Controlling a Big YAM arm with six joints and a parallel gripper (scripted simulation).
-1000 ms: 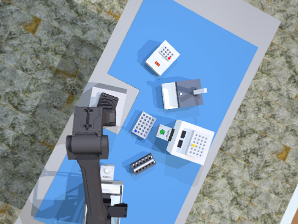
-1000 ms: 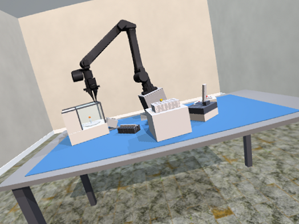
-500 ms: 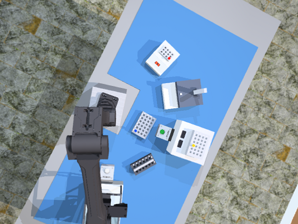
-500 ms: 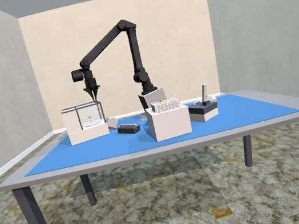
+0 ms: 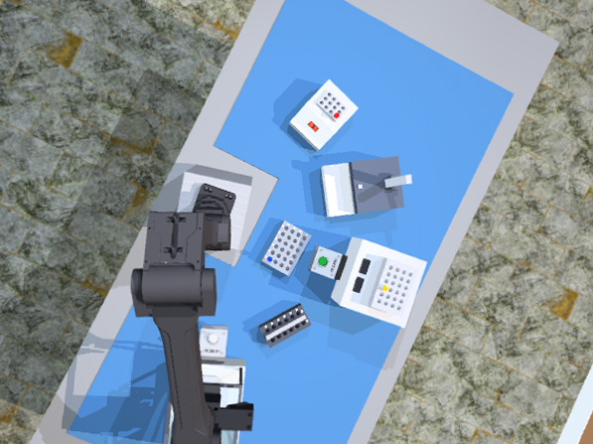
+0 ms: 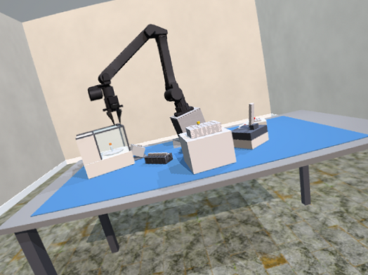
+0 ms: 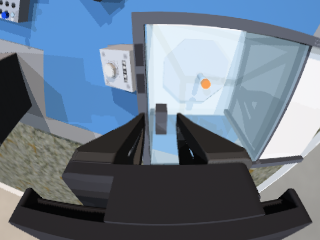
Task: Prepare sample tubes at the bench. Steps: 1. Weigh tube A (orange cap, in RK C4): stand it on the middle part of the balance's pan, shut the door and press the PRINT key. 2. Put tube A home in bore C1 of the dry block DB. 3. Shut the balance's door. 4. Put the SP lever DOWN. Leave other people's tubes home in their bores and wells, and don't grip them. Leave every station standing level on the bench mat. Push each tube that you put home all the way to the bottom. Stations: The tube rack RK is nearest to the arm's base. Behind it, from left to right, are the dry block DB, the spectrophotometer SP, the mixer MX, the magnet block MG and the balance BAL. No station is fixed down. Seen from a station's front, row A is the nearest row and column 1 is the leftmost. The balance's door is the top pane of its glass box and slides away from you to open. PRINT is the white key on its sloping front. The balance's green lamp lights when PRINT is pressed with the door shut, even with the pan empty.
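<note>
The balance door lies 3 cm to the right of my hand, 1 cm below it and 1 cm ahead of it. The rest, counted from my hand: tube rack RK 37 cm to the left, 21 cm below, 9 cm ahead; white key 15 cm below, 9 cm to the left, 2 cm behind; black magnet block 20 cm below, 17 cm to the left, 15 cm ahead.
</note>
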